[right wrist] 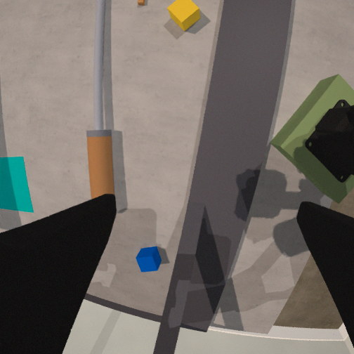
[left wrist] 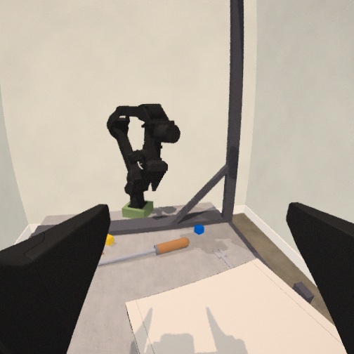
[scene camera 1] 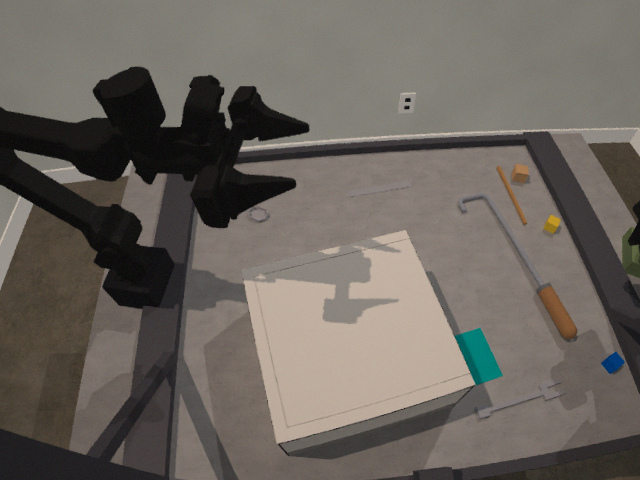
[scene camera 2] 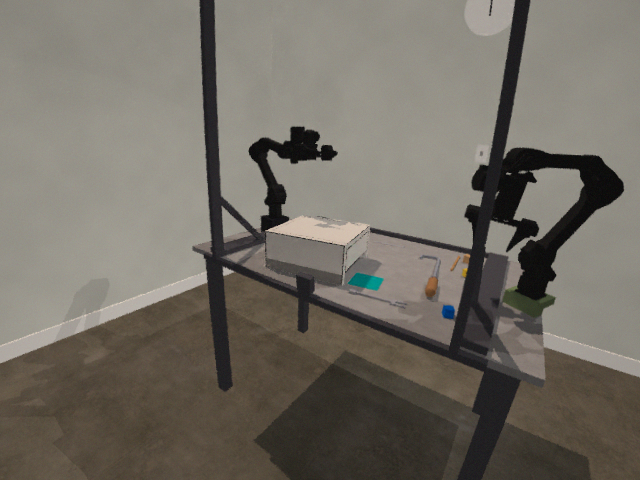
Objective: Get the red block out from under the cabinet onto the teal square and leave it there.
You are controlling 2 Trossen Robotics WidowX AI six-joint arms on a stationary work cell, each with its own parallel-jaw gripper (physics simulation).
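Frame: origin at the left arm's base, x down, y left, z ahead, level; metres.
Seen in the pictures: left gripper, fingertip midpoint: [scene camera 1: 302, 153] [scene camera 2: 328, 153]; right gripper, fingertip midpoint: [scene camera 2: 489, 246]; left arm's base, origin of the base link: [scene camera 1: 133, 267] [scene camera 2: 275, 216]; right arm's base, origin of the base link: [scene camera 2: 530, 293].
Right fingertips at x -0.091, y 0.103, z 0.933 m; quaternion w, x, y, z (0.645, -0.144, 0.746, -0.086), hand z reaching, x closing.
Offsets run from my right fingertips to a thing's top centre. "pt": to the spot under its first point.
The red block does not show in any view. The cream cabinet @(dx +0.034, dy -0.189, dz -0.513 m) [scene camera 1: 361, 361] [scene camera 2: 305, 250] [left wrist: 235, 305] stands on the table, its underside hidden. The teal square @(pt dx +0.169, dy -0.168, dz -0.268 m) [scene camera 1: 483, 356] [scene camera 2: 365, 281] [right wrist: 15, 185] lies flat against its side, partly covered by it in scene camera 1. A hooked metal rod with an orange-brown handle [scene camera 1: 557, 312] [scene camera 2: 431, 285] [left wrist: 172, 245] [right wrist: 100, 162] lies beyond the square. My left gripper [scene camera 1: 301, 155] [scene camera 2: 336, 152] [left wrist: 200, 212] is open and empty, high above the table by the cabinet. My right gripper [scene camera 2: 491, 243] [right wrist: 210, 207] is open and empty, above the table's right side.
A blue block @(dx +0.144, dy -0.169, dz -0.020 m) [scene camera 1: 612, 362] [scene camera 2: 448, 311] [left wrist: 199, 229] [right wrist: 149, 259], a yellow block @(dx +0.144, dy +0.145, dz -0.090 m) [scene camera 1: 552, 224] [right wrist: 184, 14], a tan block @(dx +0.139, dy +0.290, dz -0.144 m) [scene camera 1: 520, 173] and an orange stick @(dx +0.162, dy +0.231, dz -0.171 m) [scene camera 1: 511, 195] lie around the rod. A thin grey forked tool @(dx +0.161, dy -0.244, dz -0.203 m) [scene camera 1: 514, 401] lies near the square. Dark frame posts [scene camera 2: 209, 129] rise at the table's edge.
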